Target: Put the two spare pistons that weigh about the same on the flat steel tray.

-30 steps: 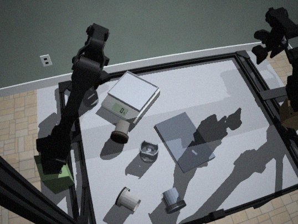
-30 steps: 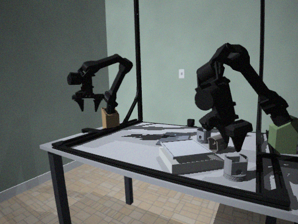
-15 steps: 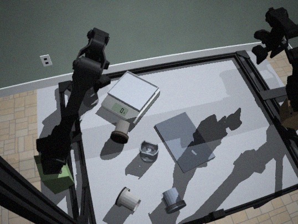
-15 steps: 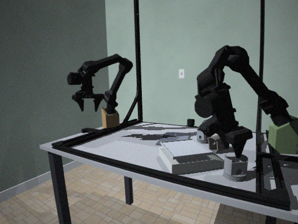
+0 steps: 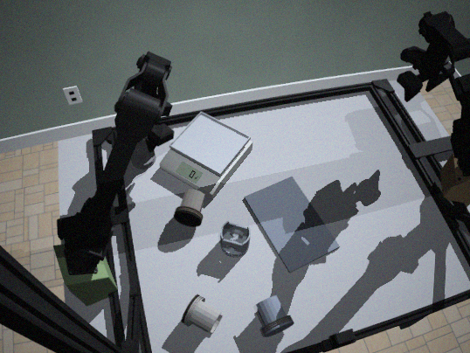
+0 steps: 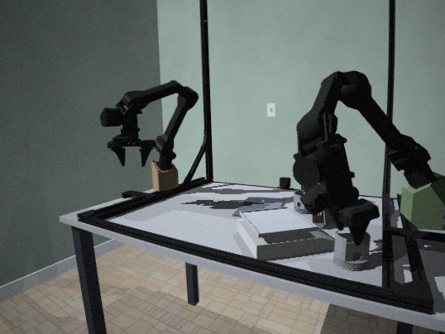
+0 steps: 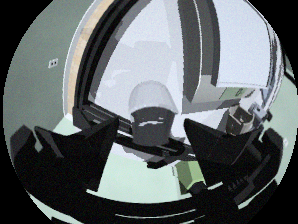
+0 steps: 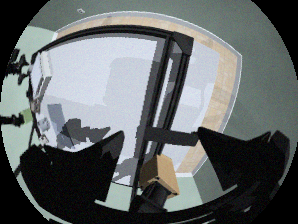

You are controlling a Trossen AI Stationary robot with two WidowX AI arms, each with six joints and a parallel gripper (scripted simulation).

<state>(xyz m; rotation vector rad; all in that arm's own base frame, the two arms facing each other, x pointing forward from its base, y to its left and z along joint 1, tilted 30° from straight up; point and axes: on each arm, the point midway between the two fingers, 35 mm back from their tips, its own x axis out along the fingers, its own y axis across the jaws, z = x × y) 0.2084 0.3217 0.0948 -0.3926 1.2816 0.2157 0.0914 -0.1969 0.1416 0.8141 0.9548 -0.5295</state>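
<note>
My left hand is 18 cm to the left of the white scale, 5 cm past it and 4 cm above it. Round my left hand: flat steel tray (33 cm to the right, 31 cm behind, 9 cm below).
</note>
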